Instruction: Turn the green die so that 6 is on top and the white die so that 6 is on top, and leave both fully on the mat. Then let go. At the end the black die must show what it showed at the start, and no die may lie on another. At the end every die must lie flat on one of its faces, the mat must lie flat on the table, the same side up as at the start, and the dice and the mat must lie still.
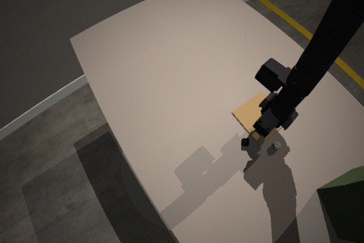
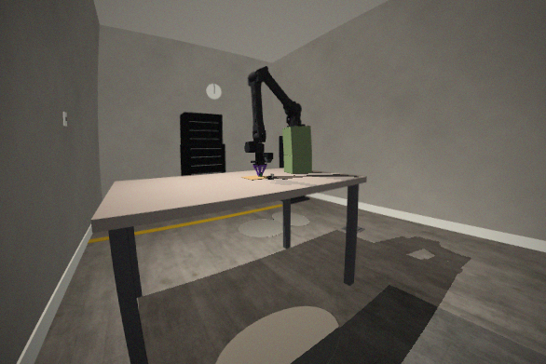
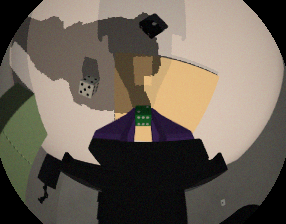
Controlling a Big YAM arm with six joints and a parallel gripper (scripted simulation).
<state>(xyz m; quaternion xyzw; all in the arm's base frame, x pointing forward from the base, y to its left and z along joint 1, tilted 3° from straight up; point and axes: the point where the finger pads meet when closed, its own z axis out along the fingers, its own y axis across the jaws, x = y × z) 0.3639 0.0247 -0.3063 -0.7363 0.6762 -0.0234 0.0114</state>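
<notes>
Right now my hand is right at the green die. Round my hand: black die 110 mm to the left, 10 mm below; then tan mat 30 mm ahead, 10 mm below; then white die 70 mm behind, 30 mm to the left, 10 mm below.
</notes>
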